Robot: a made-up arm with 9 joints. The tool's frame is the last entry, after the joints.
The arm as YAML. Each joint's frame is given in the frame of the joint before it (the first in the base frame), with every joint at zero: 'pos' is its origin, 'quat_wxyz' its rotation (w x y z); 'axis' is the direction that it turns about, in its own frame. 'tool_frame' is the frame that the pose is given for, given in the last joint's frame.
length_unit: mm
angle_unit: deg
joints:
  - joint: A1
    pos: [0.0, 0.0, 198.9]
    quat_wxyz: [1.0, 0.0, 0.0, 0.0]
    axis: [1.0, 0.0, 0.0]
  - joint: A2
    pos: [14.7, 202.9, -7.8]
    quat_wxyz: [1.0, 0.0, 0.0, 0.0]
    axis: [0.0, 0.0, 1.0]
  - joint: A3
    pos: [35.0, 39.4, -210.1]
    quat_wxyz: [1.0, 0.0, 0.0, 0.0]
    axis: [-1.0, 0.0, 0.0]
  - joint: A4
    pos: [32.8, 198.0, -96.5]
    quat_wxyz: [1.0, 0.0, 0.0, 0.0]
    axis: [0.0, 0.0, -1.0]
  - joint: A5
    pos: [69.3, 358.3, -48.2]
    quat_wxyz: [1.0, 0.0, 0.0, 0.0]
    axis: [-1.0, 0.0, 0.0]
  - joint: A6
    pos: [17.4, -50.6, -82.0]
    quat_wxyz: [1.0, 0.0, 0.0, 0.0]
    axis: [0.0, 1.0, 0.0]
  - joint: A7
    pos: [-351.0, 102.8, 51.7]
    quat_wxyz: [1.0, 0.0, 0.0, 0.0]
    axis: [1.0, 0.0, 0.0]
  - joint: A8
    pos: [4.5, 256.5, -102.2]
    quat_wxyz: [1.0, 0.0, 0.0, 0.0]
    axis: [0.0, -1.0, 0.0]
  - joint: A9
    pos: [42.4, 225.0, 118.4]
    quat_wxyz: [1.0, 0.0, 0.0, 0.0]
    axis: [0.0, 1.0, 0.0]
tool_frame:
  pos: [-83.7, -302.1, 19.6]
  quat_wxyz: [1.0, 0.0, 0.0, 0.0]
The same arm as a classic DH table. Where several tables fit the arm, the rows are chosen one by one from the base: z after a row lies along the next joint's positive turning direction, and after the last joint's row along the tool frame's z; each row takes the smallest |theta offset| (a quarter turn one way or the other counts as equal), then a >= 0, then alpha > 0; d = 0 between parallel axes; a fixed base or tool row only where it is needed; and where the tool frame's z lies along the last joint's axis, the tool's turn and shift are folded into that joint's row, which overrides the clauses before.
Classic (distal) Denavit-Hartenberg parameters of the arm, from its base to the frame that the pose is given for. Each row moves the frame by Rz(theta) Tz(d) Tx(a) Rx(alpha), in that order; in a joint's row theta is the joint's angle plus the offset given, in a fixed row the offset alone. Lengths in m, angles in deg.
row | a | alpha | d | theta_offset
base (fixed) | 0.0000 | 90.00 | 0.1989 | 90.00
A1 | 0.2029 | -90.00 | 0.0147 | 0.00
A2 | 0.0394 | -90.00 | -0.2179 | 0.00
A3 | 0.1980 | -90.00 | -0.0678 | 0.00
A4 | 0.3583 | 90.00 | 0.1447 | 0.00
A5 | 0.0820 | 90.00 | -0.0867 | 90.00
A6 | -0.0517 | 90.00 | 0.0522 | 0.00
A7 | 0.1022 | 90.00 | -0.3465 | 0.00
A8 | -0.1258 | 180.00 | 0.0000 | -19.70
A9 | 0.0837 | -90.00 | 0.1794 | 70.30
tool (fixed) | 0.0000 | 0.00 | 0.0196 | 180.00

